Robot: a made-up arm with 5 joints.
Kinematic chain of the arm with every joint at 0, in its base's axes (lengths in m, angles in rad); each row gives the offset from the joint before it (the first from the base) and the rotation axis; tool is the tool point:
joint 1: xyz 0 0 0.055 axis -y
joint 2: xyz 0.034 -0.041 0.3 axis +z
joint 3: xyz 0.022 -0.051 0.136 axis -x
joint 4: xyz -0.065 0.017 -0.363 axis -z
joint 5: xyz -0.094 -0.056 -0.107 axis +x
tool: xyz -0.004 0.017 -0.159
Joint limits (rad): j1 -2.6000..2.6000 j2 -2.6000..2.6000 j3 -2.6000..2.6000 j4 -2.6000..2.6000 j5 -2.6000..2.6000
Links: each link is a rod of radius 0.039 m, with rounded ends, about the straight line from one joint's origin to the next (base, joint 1, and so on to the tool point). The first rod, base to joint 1, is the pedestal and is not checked.
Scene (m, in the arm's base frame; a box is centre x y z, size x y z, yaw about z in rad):
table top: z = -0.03
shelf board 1: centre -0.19 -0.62 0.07 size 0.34 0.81 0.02 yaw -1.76
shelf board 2: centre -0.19 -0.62 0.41 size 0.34 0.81 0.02 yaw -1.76
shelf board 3: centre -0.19 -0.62 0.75 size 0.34 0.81 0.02 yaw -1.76
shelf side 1: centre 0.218 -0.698 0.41 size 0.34 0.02 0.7 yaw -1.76
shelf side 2: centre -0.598 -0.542 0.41 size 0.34 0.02 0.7 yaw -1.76
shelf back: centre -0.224 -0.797 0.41 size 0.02 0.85 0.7 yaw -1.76
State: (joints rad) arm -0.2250 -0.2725 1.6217 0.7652 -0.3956
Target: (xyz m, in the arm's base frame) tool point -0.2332 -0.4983 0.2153
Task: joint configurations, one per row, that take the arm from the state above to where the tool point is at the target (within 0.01 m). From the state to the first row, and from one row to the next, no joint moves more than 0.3 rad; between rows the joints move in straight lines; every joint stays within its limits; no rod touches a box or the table.
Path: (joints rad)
1: -0.5018 -0.4504 1.4378 0.8061 -0.4348
2: -0.7786 -0.6284 1.2540 0.8471 -0.4741
3: -1.0554 -0.8063 1.0701 0.8880 -0.5133
4: -1.1072 -0.5681 0.8305 0.9233 -0.3471
5: -1.1590 -0.3298 0.5909 0.9585 -0.1808
6: -0.9409 -0.3183 0.7044 0.9396 -0.2129
7: -0.7229 -0.3067 0.8178 0.9207 -0.2450
8: -0.5048 -0.2951 0.9313 0.9019 -0.2771

